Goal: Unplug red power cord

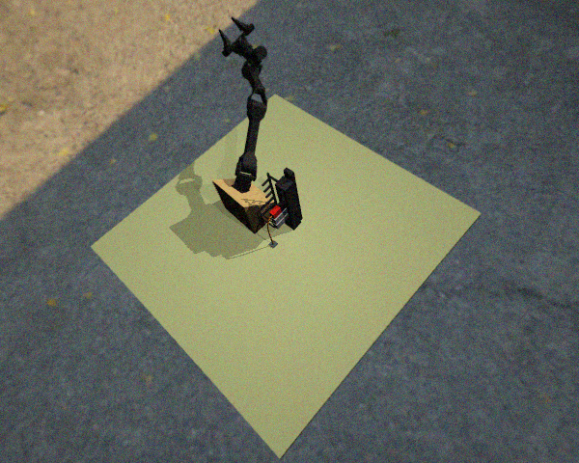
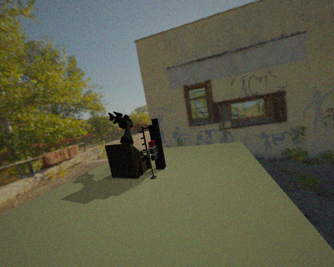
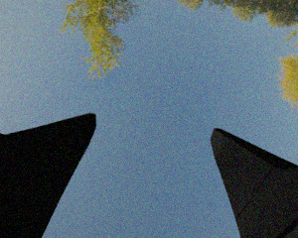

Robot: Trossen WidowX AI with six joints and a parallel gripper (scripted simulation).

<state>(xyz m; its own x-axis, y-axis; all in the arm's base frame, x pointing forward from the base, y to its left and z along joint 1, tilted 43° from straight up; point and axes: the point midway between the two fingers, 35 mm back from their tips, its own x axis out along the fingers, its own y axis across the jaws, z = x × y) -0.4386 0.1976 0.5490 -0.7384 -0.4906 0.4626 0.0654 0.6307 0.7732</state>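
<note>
My gripper tip is now 650 mm short of the red plug, 520 mm to the left of it and 310 mm above it.
</note>
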